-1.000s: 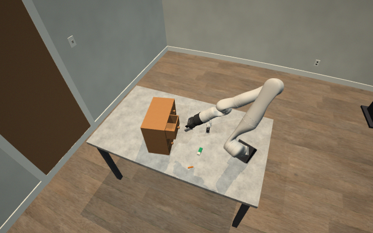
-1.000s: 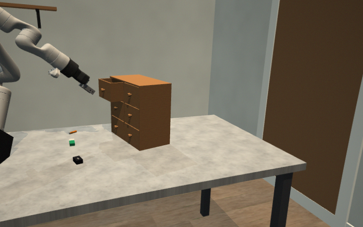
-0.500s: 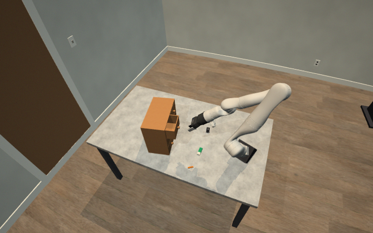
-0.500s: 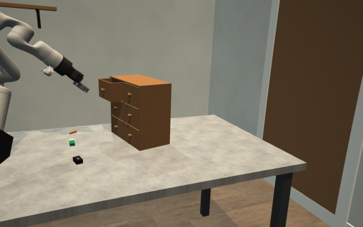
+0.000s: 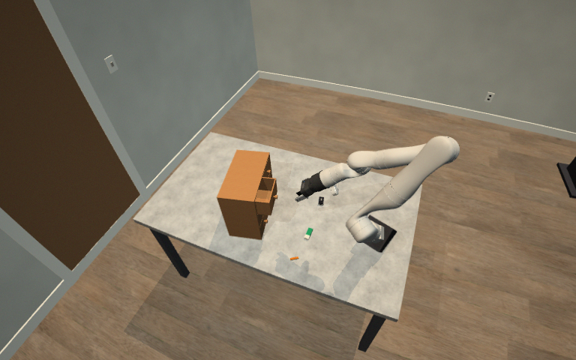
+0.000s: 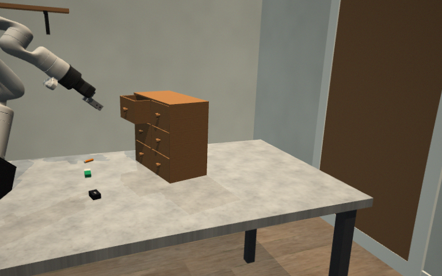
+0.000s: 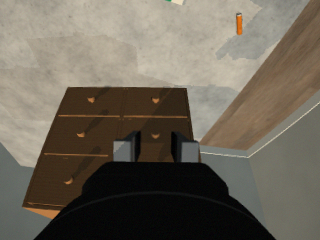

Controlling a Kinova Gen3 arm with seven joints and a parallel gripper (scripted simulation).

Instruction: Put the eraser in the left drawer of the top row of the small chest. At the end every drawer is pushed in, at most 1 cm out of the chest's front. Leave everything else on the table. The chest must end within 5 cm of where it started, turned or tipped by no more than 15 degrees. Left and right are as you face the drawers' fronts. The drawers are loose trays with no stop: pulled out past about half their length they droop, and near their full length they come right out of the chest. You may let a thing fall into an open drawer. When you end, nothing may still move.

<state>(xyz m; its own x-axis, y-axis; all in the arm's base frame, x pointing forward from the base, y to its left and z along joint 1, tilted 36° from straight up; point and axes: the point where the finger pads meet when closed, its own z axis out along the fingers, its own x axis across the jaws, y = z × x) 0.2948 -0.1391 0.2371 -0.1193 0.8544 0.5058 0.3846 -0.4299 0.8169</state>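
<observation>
Now: hand 280 mm above the eraser, 40 mm past it and 20 mm to the right of it. Also, from my hand: orange stick 280 mm below, 160 mm to the left, 20 mm behind; then black block 280 mm below, 210 mm to the right, 60 mm behind.
</observation>
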